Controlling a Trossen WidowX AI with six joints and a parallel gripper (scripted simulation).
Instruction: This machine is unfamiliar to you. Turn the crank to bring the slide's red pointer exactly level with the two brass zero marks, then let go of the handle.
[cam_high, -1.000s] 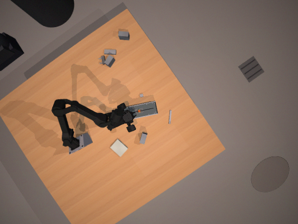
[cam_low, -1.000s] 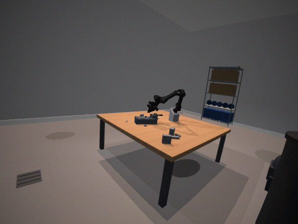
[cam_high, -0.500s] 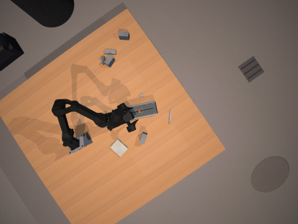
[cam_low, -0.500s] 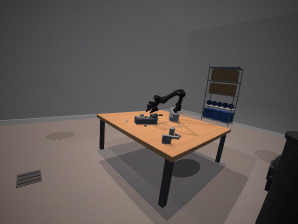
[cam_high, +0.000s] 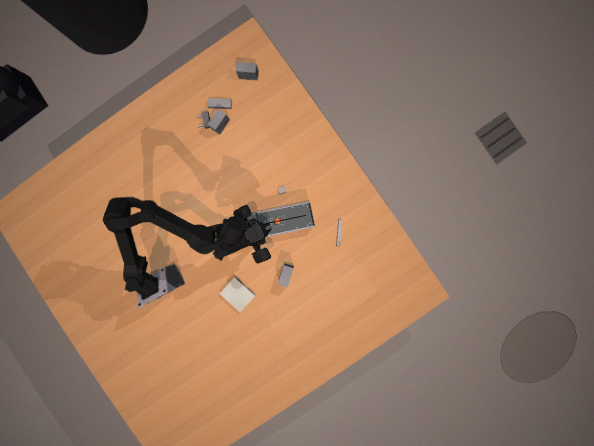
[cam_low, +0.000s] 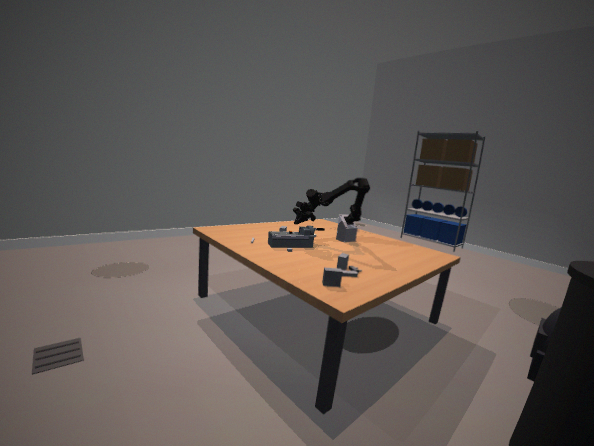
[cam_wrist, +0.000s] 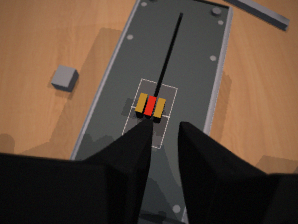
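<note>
Right now my gripper tip is 50 mm above the red pointer, 30 mm short of it and 10 mm to the right of it. Round my gripper tip: small grey cube: 120 mm below, 100 mm to the left, 90 mm ahead; then thin grey bar: 200 mm ahead, 140 mm to the right, 130 mm below; then dark crank handle: 140 mm behind, 80 mm to the left, 20 mm below.
</note>
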